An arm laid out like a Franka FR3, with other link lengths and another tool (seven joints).
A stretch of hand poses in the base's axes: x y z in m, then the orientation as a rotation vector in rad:
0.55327, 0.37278, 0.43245, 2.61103, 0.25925, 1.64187
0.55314, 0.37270, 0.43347, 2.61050, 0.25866, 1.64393
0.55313, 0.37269, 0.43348, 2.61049, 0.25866, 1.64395
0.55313, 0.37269, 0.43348, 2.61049, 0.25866, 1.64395
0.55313, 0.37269, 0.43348, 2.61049, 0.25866, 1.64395
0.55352, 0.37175, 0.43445, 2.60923, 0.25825, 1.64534
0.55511, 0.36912, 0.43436, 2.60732, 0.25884, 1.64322
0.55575, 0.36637, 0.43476, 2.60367, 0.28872, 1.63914
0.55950, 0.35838, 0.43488, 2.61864, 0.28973, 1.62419
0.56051, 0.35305, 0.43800, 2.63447, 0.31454, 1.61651
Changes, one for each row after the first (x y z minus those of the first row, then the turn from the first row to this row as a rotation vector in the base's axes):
-0.00013, -0.00008, 0.00102, 0.00080, -0.00126, 0.00005
-0.00014, -0.00009, 0.00103, 0.00080, -0.00128, 0.00005
-0.00014, -0.00009, 0.00103, 0.00080, -0.00128, 0.00005
-0.00014, -0.00009, 0.00103, 0.00080, -0.00128, 0.00005
0.00025, -0.00103, 0.00200, 0.00070, -0.00250, -0.00027
0.00184, -0.00366, 0.00191, -0.00187, -0.00222, -0.00128
0.00248, -0.00641, 0.00231, -0.01456, -0.00101, 0.01380
0.00623, -0.01440, 0.00243, -0.01145, 0.01268, 0.01583
0.00724, -0.01973, 0.00555, -0.01024, 0.02355, 0.03444

